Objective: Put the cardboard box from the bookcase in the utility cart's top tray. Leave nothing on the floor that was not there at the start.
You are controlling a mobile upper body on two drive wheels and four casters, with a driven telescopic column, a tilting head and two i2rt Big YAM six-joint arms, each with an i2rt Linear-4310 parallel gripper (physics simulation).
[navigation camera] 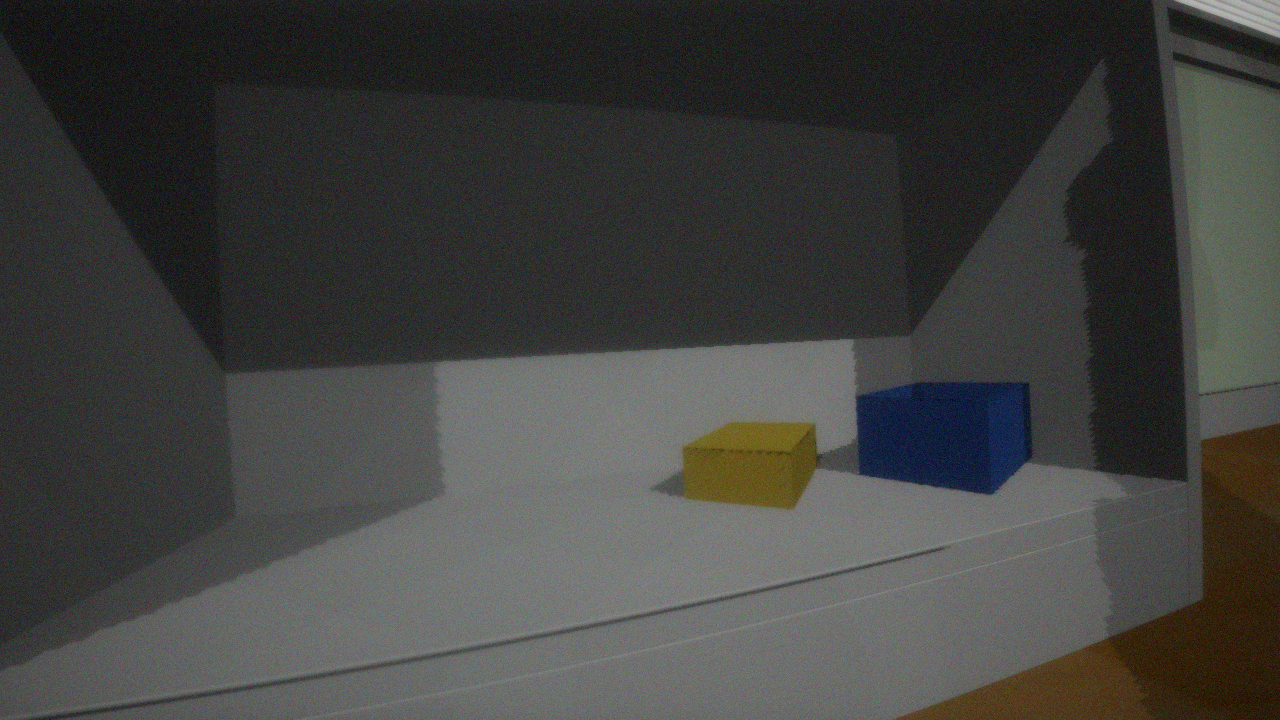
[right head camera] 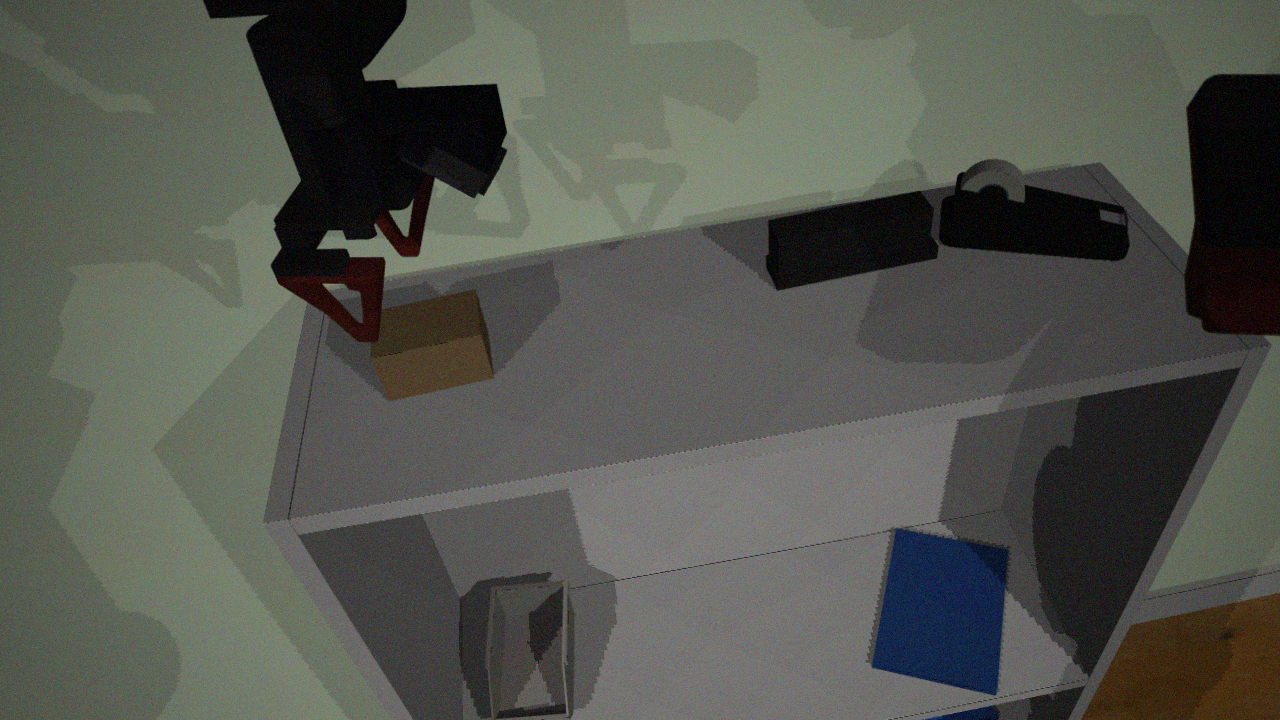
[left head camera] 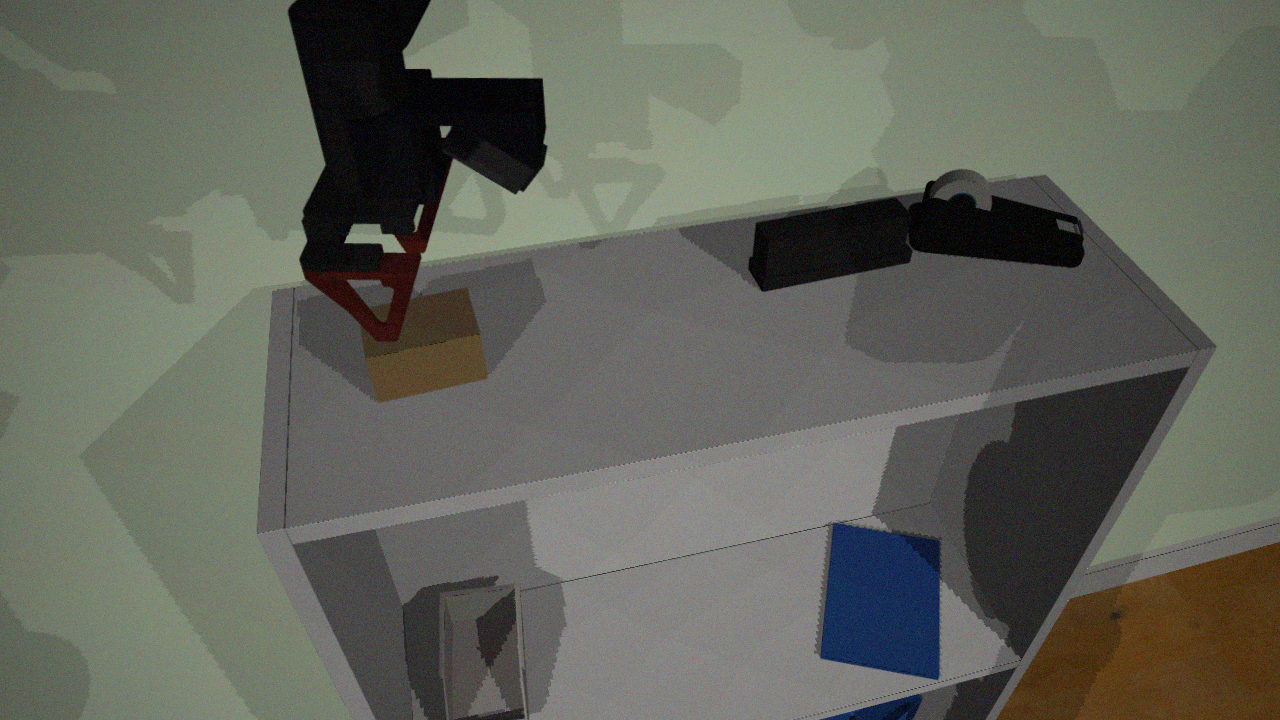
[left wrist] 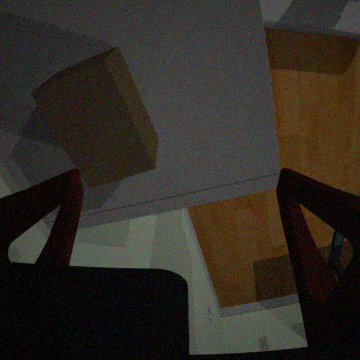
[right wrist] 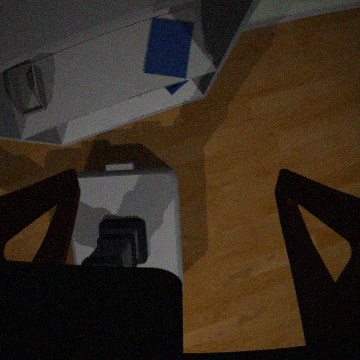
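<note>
The small brown cardboard box sits on top of the grey-white bookcase, near its left end in the head views. My left gripper is open and empty, above the left end of the bookcase; one finger overlaps the box in the head views. In the left wrist view the box lies toward the upper left, beyond the left fingertip. My right gripper is open and empty, at the right edge of the right head view. The utility cart does not show.
A black block and a tape dispenser stand at the bookcase top's right end. Below are a blue item and a grey open bin; lower, a yellow box and blue bin. My pale base is beside the bookcase.
</note>
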